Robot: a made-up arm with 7 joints. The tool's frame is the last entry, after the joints.
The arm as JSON. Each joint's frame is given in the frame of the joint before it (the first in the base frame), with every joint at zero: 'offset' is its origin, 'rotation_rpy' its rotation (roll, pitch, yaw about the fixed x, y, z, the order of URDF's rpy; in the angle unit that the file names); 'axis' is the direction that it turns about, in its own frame. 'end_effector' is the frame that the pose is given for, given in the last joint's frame.
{
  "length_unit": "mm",
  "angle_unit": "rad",
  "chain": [
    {
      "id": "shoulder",
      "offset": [
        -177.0,
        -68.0,
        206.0
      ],
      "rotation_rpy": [
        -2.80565,
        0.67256,
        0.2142
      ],
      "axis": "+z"
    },
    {
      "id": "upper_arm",
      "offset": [
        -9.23,
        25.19,
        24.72
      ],
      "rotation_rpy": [
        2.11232,
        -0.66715,
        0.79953
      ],
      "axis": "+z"
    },
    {
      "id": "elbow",
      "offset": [
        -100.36,
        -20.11,
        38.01
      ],
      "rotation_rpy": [
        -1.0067,
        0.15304,
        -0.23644
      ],
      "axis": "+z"
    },
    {
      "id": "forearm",
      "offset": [
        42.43,
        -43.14,
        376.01
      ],
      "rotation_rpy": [
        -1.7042,
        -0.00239,
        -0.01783
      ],
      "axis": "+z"
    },
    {
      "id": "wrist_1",
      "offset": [
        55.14,
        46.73,
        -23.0
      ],
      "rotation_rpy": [
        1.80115,
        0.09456,
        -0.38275
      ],
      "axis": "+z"
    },
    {
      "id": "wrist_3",
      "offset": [
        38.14,
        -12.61,
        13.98
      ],
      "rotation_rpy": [
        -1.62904,
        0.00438,
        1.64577
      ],
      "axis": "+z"
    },
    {
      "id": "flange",
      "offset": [
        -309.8,
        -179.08,
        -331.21
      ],
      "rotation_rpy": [
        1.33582,
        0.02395,
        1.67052
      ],
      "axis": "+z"
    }
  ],
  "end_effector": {
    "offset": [
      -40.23,
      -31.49,
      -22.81
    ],
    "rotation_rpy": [
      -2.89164,
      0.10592,
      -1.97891
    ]
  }
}
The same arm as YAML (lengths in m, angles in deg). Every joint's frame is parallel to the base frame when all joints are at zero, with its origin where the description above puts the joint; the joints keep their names.
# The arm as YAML. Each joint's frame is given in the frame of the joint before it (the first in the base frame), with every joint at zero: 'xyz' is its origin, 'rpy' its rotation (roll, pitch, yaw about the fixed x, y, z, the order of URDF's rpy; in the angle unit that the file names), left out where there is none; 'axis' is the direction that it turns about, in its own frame. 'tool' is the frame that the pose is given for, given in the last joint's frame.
units:
  length: m
  angle: deg
joints:
  - name: shoulder
    type: revolute
    origin:
      xyz: [-0.177, -0.068, 0.206]
    axis: [-0.644801, 0.1971, -0.738501]
  - name: upper_arm
    type: revolute
    origin:
      xyz: [-0.023, -0.021, -0.019]
    axis: [0.900664, 0.415483, -0.127195]
  - name: elbow
    type: revolute
    origin:
      xyz: [0.041, 0.032, 0.096]
    axis: [0.133006, 0.807536, -0.574626]
  - name: forearm
    type: revolute
    origin:
      xyz: [0.092, 0.274, -0.248]
    axis: [-1.0, 0.0, 0.0]
  - name: wrist_1
    type: revolute
    origin:
      xyz: [0.023, -0.07, -0.018]
    axis: [0.227299, 0.952197, -0.204099]
  - name: wrist_3
    type: revolute
    origin:
      xyz: [0.019, 0.002, -0.038]
    axis: [-0.034501, 0.158606, 0.986739]
  - name: flange
    type: revolute
    origin:
      xyz: [0.353, 0.054, -0.332]
    axis: [-0.973236, 0.144605, 0.178607]
tool:
  origin:
    xyz: [0.021, 0.033, -0.04]
    rpy: [120.45, 73.79, 95.41]

